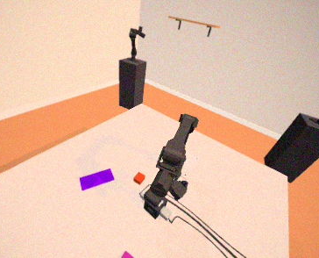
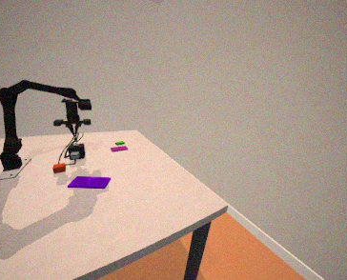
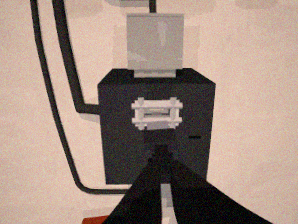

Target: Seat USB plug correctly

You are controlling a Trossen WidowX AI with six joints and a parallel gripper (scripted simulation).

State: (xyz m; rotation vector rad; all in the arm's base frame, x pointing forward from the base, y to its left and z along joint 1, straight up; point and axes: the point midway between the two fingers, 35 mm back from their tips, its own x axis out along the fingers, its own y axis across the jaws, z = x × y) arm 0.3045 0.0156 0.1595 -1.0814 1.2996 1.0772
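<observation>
The dark USB plug is 20 mm below my gripper tip. The rest, counted from my gripper tip: magenta piece (270 mm ahead, 130 mm below, 10 mm to the right); then small orange block (160 mm to the right, 120 mm below, 100 mm behind); then pale-rimmed socket (60 mm below, 10 mm to the left).
</observation>
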